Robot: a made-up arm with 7 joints. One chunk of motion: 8 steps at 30 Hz.
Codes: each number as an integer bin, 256 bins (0 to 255) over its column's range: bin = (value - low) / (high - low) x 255, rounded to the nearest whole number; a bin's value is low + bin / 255 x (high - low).
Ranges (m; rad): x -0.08..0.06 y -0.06..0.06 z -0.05..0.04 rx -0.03..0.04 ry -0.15..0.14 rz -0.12..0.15
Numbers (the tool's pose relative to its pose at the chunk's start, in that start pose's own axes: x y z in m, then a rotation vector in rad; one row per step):
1: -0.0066 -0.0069 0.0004 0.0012 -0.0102 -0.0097
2: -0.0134 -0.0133 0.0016 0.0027 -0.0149 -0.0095
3: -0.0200 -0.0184 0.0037 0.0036 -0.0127 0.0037
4: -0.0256 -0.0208 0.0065 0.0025 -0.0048 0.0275
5: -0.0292 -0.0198 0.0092 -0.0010 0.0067 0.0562
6: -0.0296 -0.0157 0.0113 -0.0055 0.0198 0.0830
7: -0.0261 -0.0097 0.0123 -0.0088 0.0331 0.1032
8: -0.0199 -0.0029 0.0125 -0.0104 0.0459 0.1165
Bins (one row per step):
1: 134 113 143 114 123 104
2: 121 99 146 119 119 104
3: 109 88 152 122 121 117
4: 99 83 160 118 128 139
5: 93 85 168 106 138 166
6: 92 94 174 89 149 192
7: 98 107 177 77 161 211
8: 109 121 177 71 172 223

